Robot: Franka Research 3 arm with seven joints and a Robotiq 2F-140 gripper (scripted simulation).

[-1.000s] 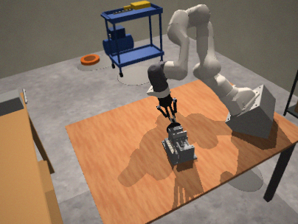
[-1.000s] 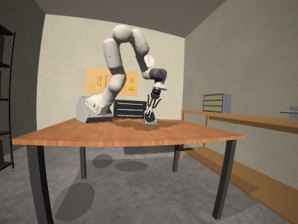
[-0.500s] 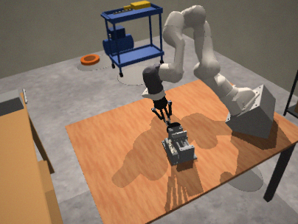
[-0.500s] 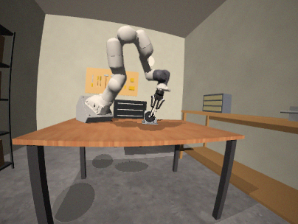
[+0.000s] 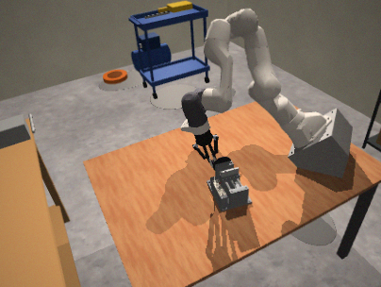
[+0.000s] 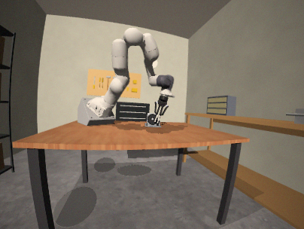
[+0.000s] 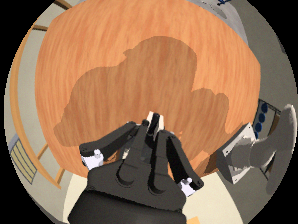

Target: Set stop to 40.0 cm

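The handwheel is 2 cm to the left of my hand, 2 cm below it and 1 cm behind it.
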